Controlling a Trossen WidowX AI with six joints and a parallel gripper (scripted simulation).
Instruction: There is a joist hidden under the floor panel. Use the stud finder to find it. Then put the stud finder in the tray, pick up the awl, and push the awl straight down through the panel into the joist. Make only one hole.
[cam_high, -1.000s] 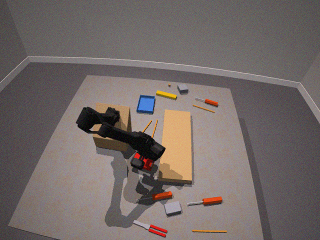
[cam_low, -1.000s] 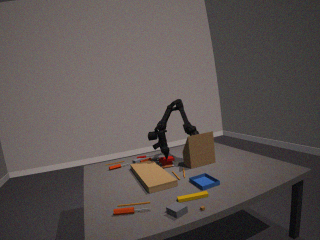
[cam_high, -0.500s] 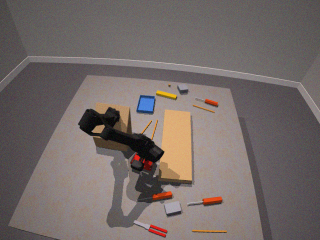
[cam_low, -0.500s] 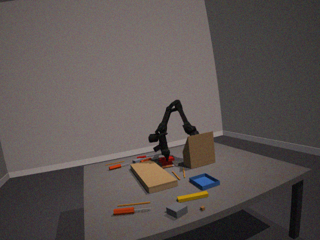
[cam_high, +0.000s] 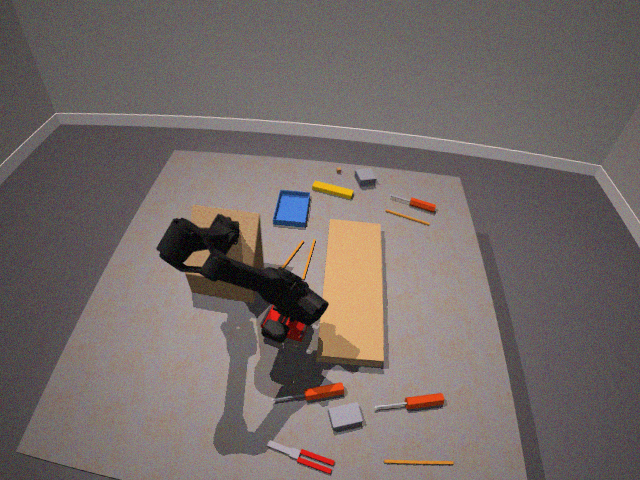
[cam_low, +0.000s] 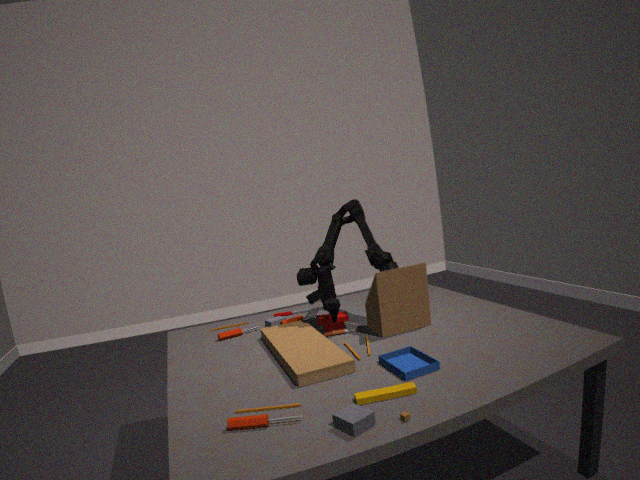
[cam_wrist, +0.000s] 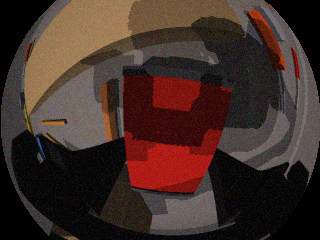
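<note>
My gripper tip is 10 mm past the awl, 80 mm to the right of it and 30 mm above it. Round my gripper tip: blue tray 50 mm behind, 500 mm to the left, 20 mm below; red stud finder 10 mm behind, 20 mm below; yellow bar 90 mm ahead, 630 mm to the left, 30 mm below.
</note>
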